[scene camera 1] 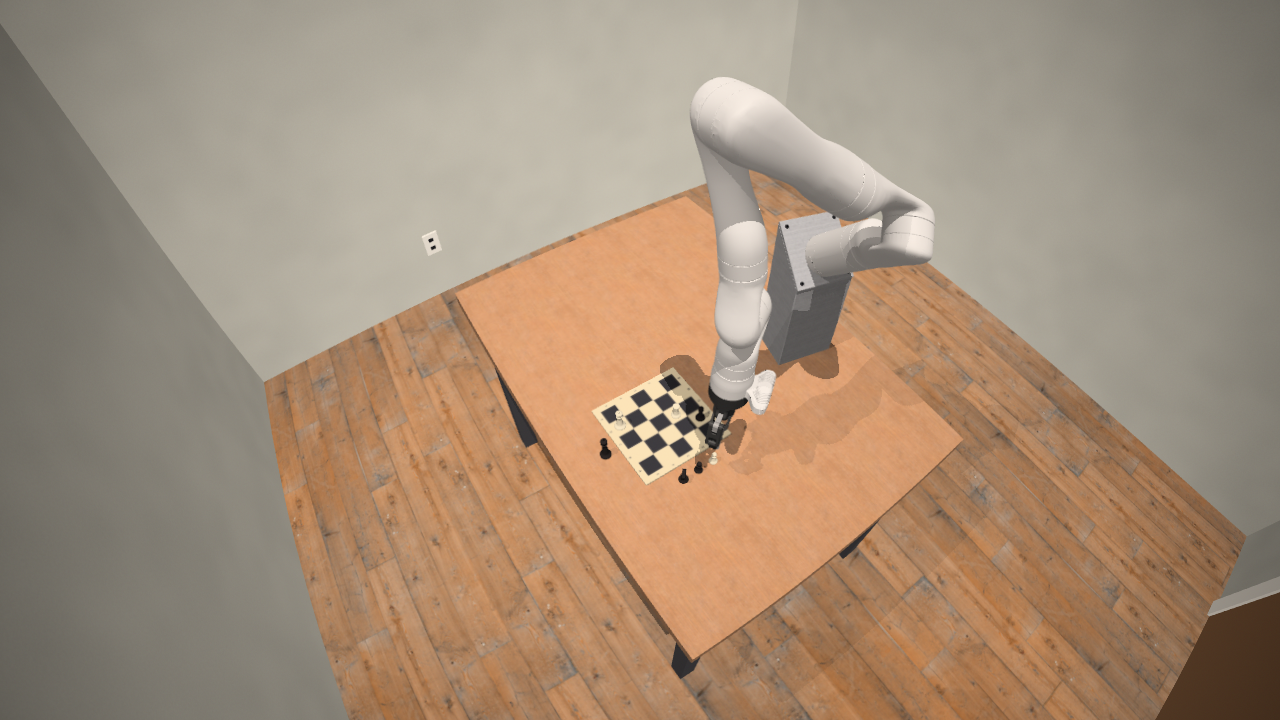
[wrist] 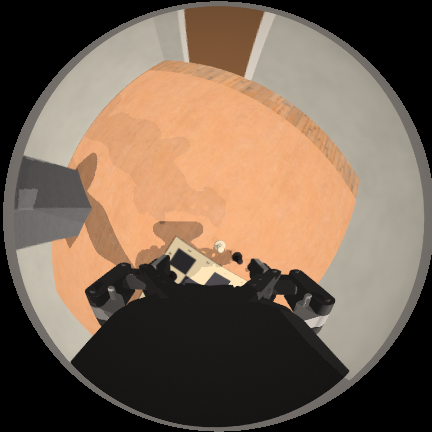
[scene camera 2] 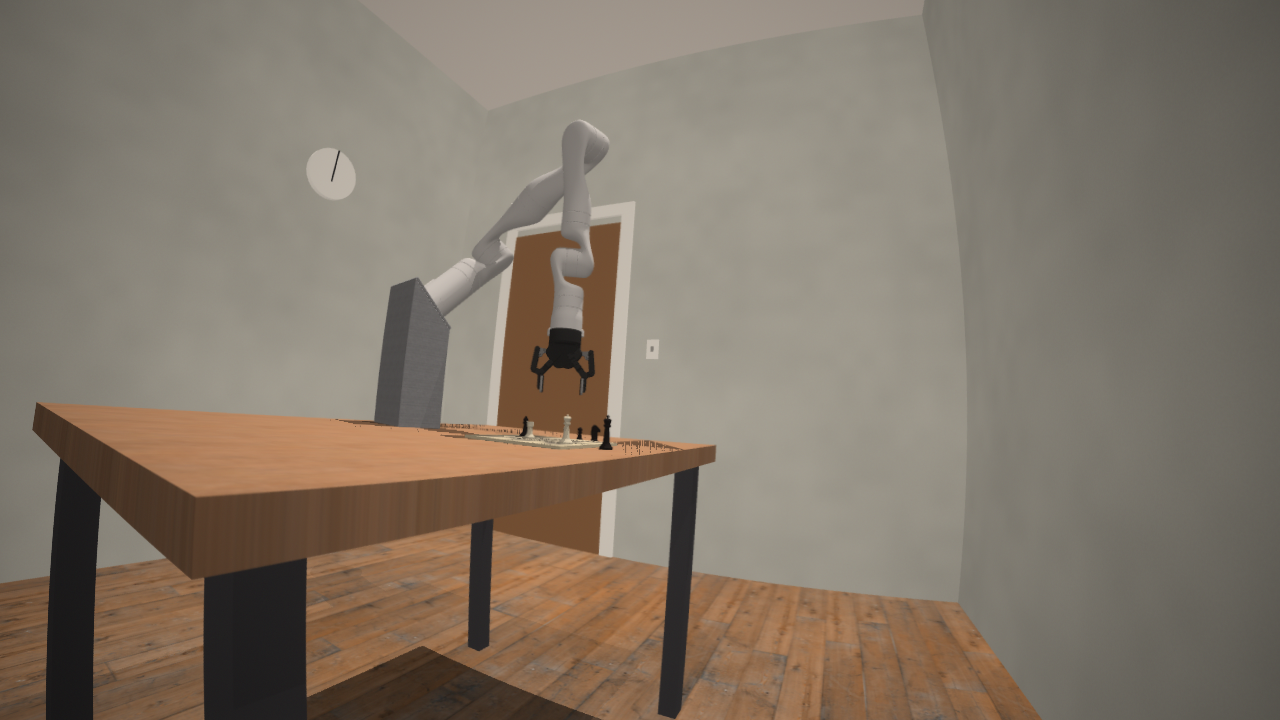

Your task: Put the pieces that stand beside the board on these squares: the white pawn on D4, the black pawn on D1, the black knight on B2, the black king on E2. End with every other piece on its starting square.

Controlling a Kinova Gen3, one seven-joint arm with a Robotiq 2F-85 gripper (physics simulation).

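Places are measured from the arm's base along level axes (x back, y right, z up), in centimetres.
Pixels of known places: gripper, fingertip midpoint: (wrist: pixel 209 266) (scene camera 2: pixel 561 393); arm's base, origin of the base link: (scene camera 1: pixel 823 255) (scene camera 2: pixel 422 311).
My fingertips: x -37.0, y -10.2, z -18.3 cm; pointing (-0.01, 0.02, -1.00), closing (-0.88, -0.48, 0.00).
Note:
For each thing: its middle in the pictures, then the offset to it from my fingertips.
- white pawn, body centre: (wrist: pixel 220 247) (scene camera 1: pixel 713 457) dx -1.5, dy -0.6, dz -9.0 cm
- board, body centre: (scene camera 2: pixel 543 441) (scene camera 1: pixel 660 422) (wrist: pixel 195 306) dx -4.4, dy +13.5, dz -10.3 cm
- black pawn, body centre: (wrist: pixel 238 259) (scene camera 1: pixel 699 466) (scene camera 2: pixel 579 434) dx -5.3, dy -0.4, dz -9.0 cm
- black knight, body centre: (scene camera 1: pixel 683 475) (scene camera 2: pixel 595 433) dx -9.2, dy -0.2, dz -8.6 cm
- black king, body centre: (scene camera 2: pixel 607 432) (scene camera 1: pixel 604 446) dx -18.3, dy +14.5, dz -7.4 cm
- tall white piece, body centre: (scene camera 2: pixel 566 429) (scene camera 1: pixel 619 418) dx -11.8, dy +18.2, dz -7.3 cm
- smaller white piece, body centre: (scene camera 2: pixel 530 429) (scene camera 1: pixel 676 410) dx -0.6, dy +13.0, dz -8.3 cm
- black piece, body centre: (scene camera 1: pixel 700 412) (scene camera 2: pixel 525 425) dx +3.1, dy +9.1, dz -7.8 cm
My gripper (scene camera 1: pixel 713 445) (scene camera 2: pixel 562 392) (wrist: pixel 209 266) is open and empty, pointing down well above the table near the board's edge by the white pawn. The white pawn (scene camera 1: pixel 713 457) (wrist: pixel 219 246) stands beside the board (scene camera 1: pixel 627 454) (wrist: pixel 175 245). The black pawn (scene camera 1: pixel 698 467) (scene camera 2: pixel 579 433) (wrist: pixel 237 258) and the black knight (scene camera 1: pixel 683 476) (scene camera 2: pixel 594 432) stand in the same row. The black king (scene camera 1: pixel 605 451) (scene camera 2: pixel 605 433) stands off another side of the board. The gripper body hides much of the board in the wrist view.
On the board stand a tall white piece (scene camera 1: pixel 619 419) (scene camera 2: pixel 566 429), a smaller white piece (scene camera 1: pixel 676 410) and a black piece (scene camera 1: pixel 699 414) (scene camera 2: pixel 525 426). The arm hides one board corner in scene camera 1. The grey arm pedestal (scene camera 1: pixel 805 313) (scene camera 2: pixel 409 358) (wrist: pixel 50 210) stands at the table's far side.

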